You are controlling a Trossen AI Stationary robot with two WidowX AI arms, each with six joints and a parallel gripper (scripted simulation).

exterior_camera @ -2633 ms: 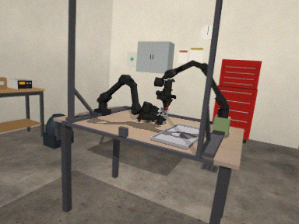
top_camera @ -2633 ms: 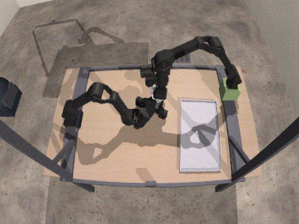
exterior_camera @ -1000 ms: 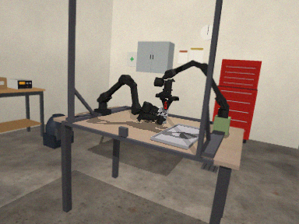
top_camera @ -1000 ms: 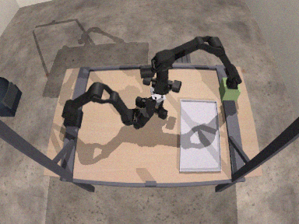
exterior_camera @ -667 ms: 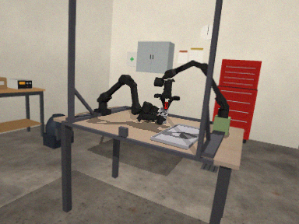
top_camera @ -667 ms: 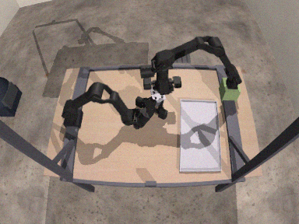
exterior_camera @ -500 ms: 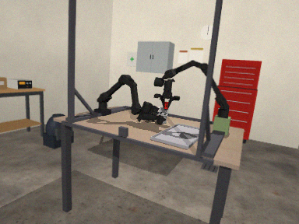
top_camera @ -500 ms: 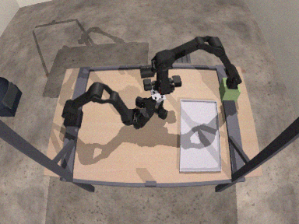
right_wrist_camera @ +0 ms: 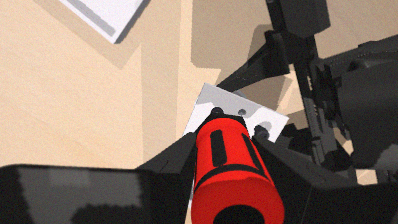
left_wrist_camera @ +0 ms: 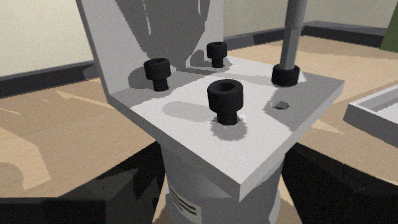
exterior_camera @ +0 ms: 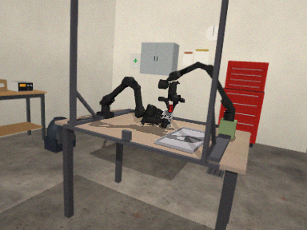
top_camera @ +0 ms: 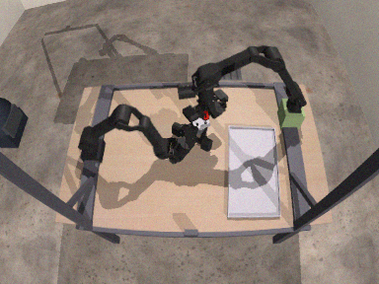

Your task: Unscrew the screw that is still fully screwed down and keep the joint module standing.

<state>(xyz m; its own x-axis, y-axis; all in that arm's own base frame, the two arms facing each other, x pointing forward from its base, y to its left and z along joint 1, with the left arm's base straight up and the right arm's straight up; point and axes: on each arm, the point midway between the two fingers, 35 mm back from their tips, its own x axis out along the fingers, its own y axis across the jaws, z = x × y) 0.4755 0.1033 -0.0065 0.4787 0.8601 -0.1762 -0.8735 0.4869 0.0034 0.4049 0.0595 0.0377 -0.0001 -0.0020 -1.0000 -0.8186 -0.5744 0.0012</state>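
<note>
My right hand is 30 mm above the red screwdriver. From my right hand the other things lie so: dark frame rail (280 mm ahead, 10 mm to the left, 140 mm below); joint module (10 mm ahead, 20 mm to the left, 120 mm below); l-shaped bracket (20 mm ahead, 20 mm to the left, 80 mm below).
Right now the joint module is 2 cm ahead of my left hand, 2 cm to the right of it and 1 cm below it. Also, from my left hand: red screwdriver: 1 cm ahead, 4 cm to the right, 9 cm above; dark frame rail: 28 cm ahead, 3 cm to the right, 3 cm below; l-shaped bracket: 2 cm ahead, 2 cm to the right, 4 cm above.
</note>
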